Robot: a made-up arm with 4 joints. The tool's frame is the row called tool.
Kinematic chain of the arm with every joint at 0, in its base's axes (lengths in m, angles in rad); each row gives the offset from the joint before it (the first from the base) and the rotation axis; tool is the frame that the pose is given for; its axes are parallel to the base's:
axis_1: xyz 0 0 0.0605 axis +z
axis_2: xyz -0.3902 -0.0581 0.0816 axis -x
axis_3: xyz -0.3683 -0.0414 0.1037 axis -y
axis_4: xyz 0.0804 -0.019 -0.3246 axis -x
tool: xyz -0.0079 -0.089 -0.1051
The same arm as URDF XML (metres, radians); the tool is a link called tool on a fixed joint. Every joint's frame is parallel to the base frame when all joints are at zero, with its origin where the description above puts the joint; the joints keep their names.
<robot name="arm">
<joint name="axis_1" type="continuous"><parent link="base_link"/><child link="link1"/><origin xyz="0.0000 0.0000 0.0605" rpy="0.0000 0.0000 0.0000"/><axis xyz="0 0 1"/></joint>
<joint name="axis_2" type="continuous"><parent link="link1"/><child link="link2"/><origin xyz="-0.3902 -0.0581 0.0816" rpy="0.0000 0.0000 0.0000"/><axis xyz="-1 0 0"/></joint>
<joint name="axis_3" type="continuous"><parent link="link2"/><child link="link3"/><origin xyz="-0.3683 -0.0414 0.1037" rpy="0.0000 0.0000 0.0000"/><axis xyz="0 -1 0"/></joint>
<joint name="axis_4" type="continuous"><parent link="link3"/><child link="link4"/><origin xyz="0.0804 -0.0190 -0.3246" rpy="0.0000 0.0000 0.0000"/><axis xyz="-1 0 0"/></joint>
<joint name="tool_fixed" type="fixed"><parent link="link4"/><child link="tool"/><origin xyz="-0.0079 -0.0890 -0.1051" rpy="0.0000 0.0000 0.0000"/></joint>
<link name="base_link"/>
<link name="link1"/>
<link name="link2"/>
<link name="link3"/>
<link name="link4"/>
<link name="tool"/>
</robot>

